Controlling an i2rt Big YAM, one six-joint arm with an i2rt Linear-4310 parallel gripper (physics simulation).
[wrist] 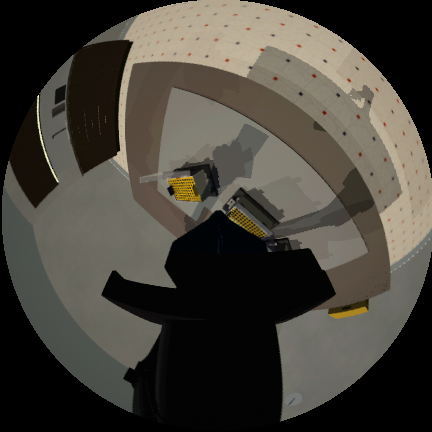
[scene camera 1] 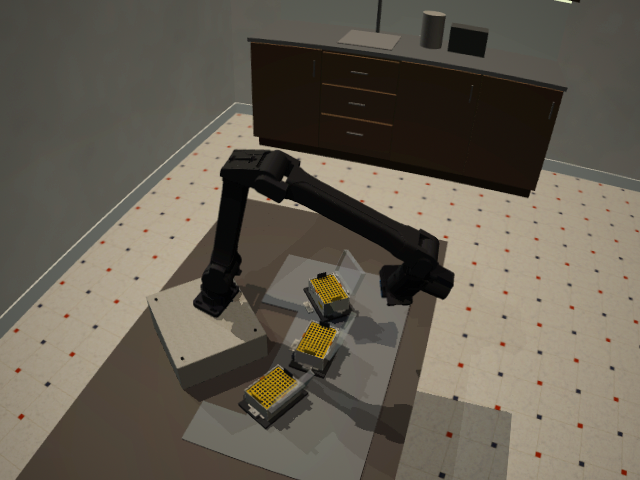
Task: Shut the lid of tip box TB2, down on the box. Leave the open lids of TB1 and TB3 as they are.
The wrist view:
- gripper: 217, 215
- clear lid: 240, 214
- grey mat: 196, 130
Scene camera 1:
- gripper: 383, 296
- clear lid: 349, 272
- grey mat: 334, 424
